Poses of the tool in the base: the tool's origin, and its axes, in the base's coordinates. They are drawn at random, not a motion.
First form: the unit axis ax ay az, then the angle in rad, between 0 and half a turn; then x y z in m.
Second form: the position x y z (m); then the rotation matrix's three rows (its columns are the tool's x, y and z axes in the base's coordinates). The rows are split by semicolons. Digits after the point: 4 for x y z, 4 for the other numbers.
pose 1, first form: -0.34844 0.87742 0.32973 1.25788 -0.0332 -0.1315 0.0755
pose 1, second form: -0.0332 -0.1315 0.0755; 0.3919 -0.5253 0.7553; 0.1021 0.8407 0.5318; -0.9143 -0.1313 0.3831
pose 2, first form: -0.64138 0.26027 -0.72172 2.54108 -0.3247 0.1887 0.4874
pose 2, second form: -0.3247 0.1887 0.4874; -0.0743 0.1032 0.9919; -0.7125 -0.7014 0.0196; 0.6977 -0.7052 0.1256
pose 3, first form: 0.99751 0.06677 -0.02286 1.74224 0.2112 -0.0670 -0.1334
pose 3, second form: 0.2112 -0.0670 -0.1334; 0.9942 0.1005 0.0391; 0.0554 -0.1654 -0.9847; -0.0925 0.9811 -0.1700
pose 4, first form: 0.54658 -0.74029 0.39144 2.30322 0.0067 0.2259 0.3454
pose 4, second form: 0.0067 0.2259 0.3454; -0.1702 -0.9662 -0.1934; -0.3841 0.2458 -0.8900; 0.9075 -0.0771 -0.4130
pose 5, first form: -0.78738 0.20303 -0.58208 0.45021 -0.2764 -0.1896 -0.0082
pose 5, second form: -0.2764 -0.1896 -0.0082; 0.9621 0.2374 0.1340; -0.2692 0.9045 0.3309; -0.0427 -0.3544 0.9341
